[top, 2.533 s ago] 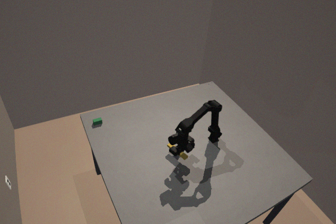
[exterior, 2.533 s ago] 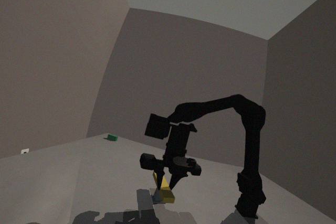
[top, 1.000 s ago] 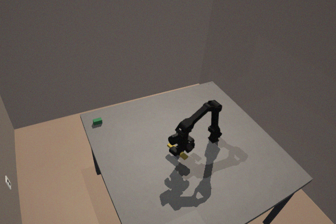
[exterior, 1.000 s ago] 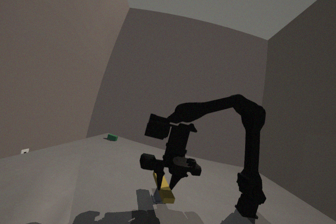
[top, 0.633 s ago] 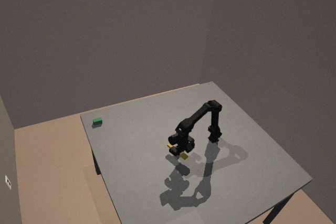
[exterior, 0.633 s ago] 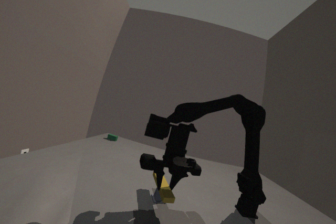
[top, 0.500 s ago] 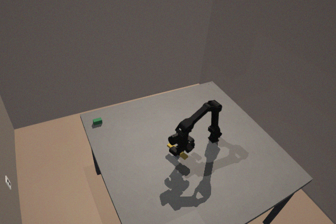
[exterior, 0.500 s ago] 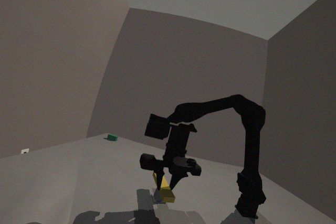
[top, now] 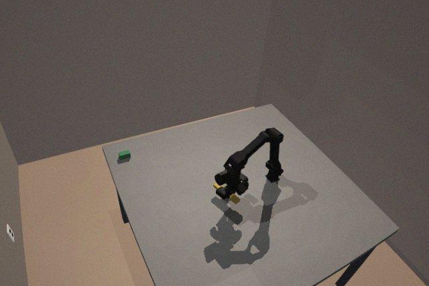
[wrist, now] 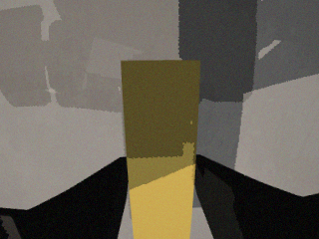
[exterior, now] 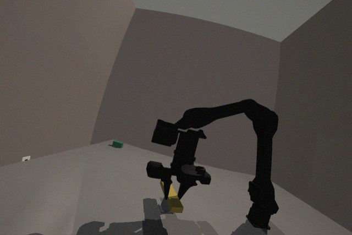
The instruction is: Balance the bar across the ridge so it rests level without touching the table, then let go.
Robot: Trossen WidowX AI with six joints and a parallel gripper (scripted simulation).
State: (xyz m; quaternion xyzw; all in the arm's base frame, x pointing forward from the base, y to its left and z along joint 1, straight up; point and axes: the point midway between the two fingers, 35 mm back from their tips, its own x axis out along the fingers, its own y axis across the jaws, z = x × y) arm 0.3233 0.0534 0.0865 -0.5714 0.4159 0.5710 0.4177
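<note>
My gripper tip is 1 cm short of the bar and 3 cm to the left of it. The rest, counted from my gripper tip: green block (42 cm ahead, 55 cm to the right, 4 cm below).
</note>
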